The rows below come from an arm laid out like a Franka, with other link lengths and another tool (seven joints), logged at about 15 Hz.
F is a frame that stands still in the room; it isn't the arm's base.
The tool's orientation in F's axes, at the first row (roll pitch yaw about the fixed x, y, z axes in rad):
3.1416, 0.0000, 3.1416
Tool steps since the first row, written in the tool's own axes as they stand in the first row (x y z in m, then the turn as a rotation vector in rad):
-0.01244, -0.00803, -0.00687, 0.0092, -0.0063, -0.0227
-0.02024, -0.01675, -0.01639, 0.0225, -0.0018, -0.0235
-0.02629, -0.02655, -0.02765, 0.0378, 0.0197, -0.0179
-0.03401, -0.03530, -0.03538, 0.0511, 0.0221, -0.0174
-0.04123, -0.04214, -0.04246, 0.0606, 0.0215, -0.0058
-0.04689, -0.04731, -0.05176, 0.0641, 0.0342, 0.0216
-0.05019, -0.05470, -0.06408, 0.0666, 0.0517, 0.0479
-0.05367, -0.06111, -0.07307, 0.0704, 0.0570, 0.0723
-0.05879, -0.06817, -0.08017, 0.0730, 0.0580, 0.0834
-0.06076, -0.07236, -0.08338, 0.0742, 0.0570, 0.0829
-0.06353, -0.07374, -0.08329, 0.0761, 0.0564, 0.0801
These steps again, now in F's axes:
0.01244, -0.00803, 0.00687, -0.0092, -0.0063, 0.0227
0.02024, -0.01675, 0.01639, -0.0225, -0.0018, 0.0235
0.02629, -0.02655, 0.02765, -0.0378, 0.0197, 0.0179
0.03401, -0.03530, 0.03538, -0.0511, 0.0221, 0.0174
0.04123, -0.04214, 0.04246, -0.0606, 0.0215, 0.0058
0.04689, -0.04731, 0.05176, -0.0641, 0.0342, -0.0216
0.05019, -0.05470, 0.06408, -0.0666, 0.0517, -0.0479
0.05367, -0.06111, 0.07307, -0.0704, 0.0570, -0.0723
0.05879, -0.06817, 0.08017, -0.0730, 0.0580, -0.0834
0.06076, -0.07236, 0.08338, -0.0742, 0.0570, -0.0829
0.06353, -0.07374, 0.08329, -0.0761, 0.0564, -0.0801

